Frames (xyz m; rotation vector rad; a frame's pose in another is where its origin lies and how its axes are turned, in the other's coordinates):
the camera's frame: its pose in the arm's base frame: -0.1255 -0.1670 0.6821 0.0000 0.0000 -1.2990
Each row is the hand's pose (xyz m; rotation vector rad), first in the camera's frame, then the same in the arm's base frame.
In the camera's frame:
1: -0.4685 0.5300 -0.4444 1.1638 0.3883 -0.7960
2: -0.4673 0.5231 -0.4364 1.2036 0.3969 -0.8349
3: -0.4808 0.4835 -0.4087 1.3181 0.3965 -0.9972
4: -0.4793 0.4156 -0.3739 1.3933 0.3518 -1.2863
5: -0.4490 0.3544 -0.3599 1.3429 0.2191 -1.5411
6: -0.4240 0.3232 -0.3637 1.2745 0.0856 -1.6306
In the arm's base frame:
1: 0.2593 0.4266 0.2377 1.3590 -0.4617 -1.8950
2: 0.2529 0.4236 0.2457 1.4083 -0.4839 -1.9186
3: 0.2112 0.4260 0.2734 1.5444 -0.5765 -2.0329
4: 0.1462 0.4063 0.3082 1.6439 -0.6992 -2.2793
5: 0.0954 0.3607 0.3222 1.5499 -0.8222 -2.5498
6: 0.0720 0.3282 0.3184 -1.3887 0.9147 2.6573

